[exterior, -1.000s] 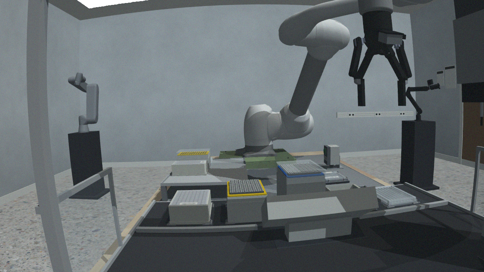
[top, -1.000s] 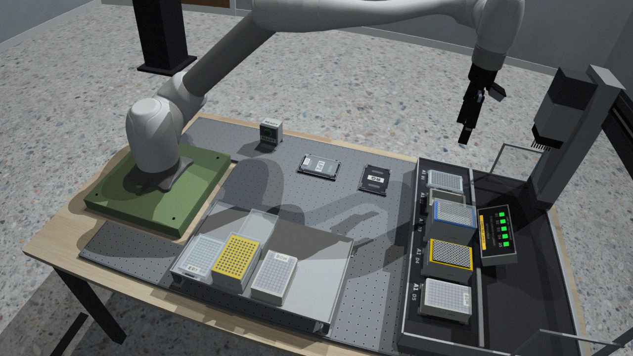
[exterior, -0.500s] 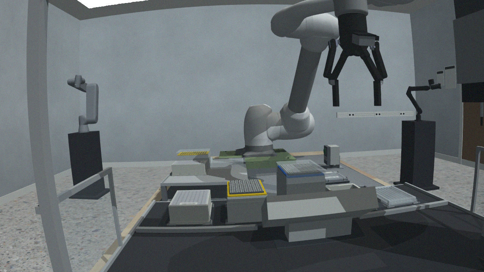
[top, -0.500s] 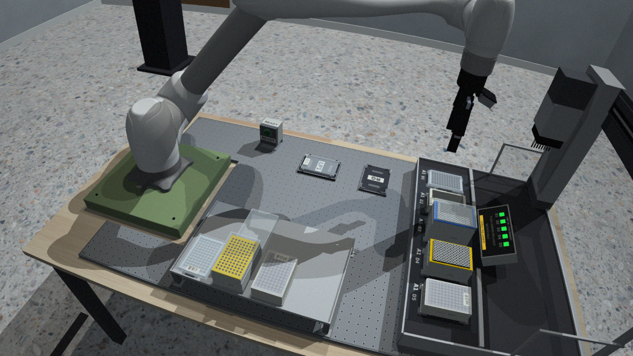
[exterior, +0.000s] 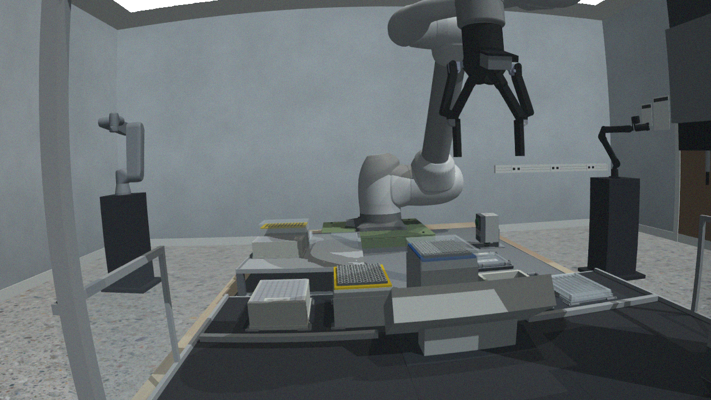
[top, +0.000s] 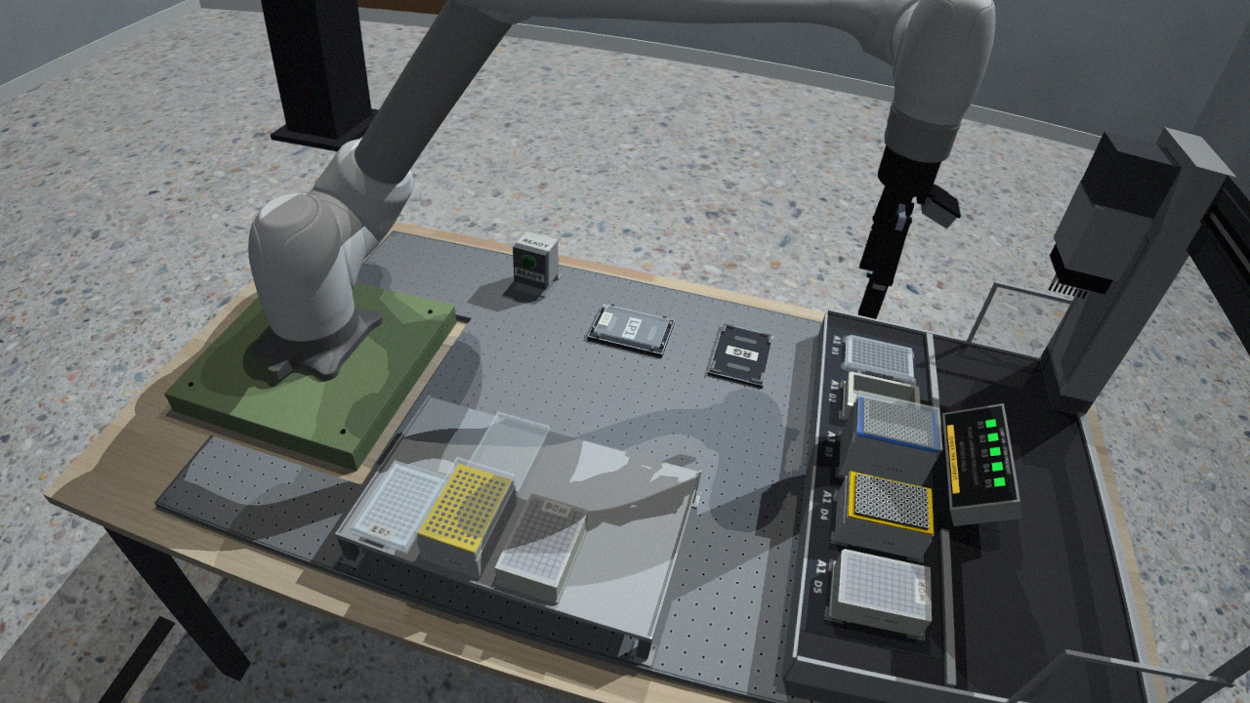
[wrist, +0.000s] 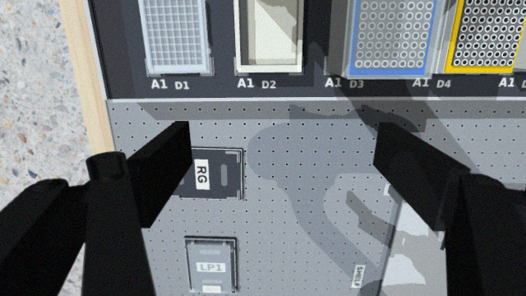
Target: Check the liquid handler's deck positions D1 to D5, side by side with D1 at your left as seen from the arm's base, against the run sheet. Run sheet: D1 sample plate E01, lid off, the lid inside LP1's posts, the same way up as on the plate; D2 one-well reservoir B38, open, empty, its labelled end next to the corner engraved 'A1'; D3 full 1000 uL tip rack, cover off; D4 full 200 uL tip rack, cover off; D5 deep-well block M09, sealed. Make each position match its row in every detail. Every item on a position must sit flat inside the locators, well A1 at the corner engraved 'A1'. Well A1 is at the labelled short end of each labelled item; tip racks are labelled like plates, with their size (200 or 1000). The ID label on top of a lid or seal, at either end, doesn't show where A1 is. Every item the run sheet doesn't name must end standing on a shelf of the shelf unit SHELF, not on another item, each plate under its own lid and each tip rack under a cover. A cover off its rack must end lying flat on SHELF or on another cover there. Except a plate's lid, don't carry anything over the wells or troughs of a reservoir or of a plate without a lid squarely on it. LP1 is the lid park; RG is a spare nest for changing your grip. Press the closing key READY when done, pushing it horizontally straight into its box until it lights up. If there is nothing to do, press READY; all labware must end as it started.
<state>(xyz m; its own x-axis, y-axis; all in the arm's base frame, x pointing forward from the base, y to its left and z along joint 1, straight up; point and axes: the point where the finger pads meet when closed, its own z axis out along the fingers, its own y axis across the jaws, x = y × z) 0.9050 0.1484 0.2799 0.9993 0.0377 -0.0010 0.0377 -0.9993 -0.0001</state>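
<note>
Now: the blue-rimmed tip rack 90 mm ahead of my hand, 120 mm to the right of it and 190 mm below it. The rest, counted from my hand: cream reservoir: 90 mm ahead, 10 mm to the left, 240 mm below; clear sample plate: 80 mm ahead, 140 mm to the left, 250 mm below; yellow-rimmed tip rack: 90 mm ahead, 240 mm to the right, 210 mm below.
</note>
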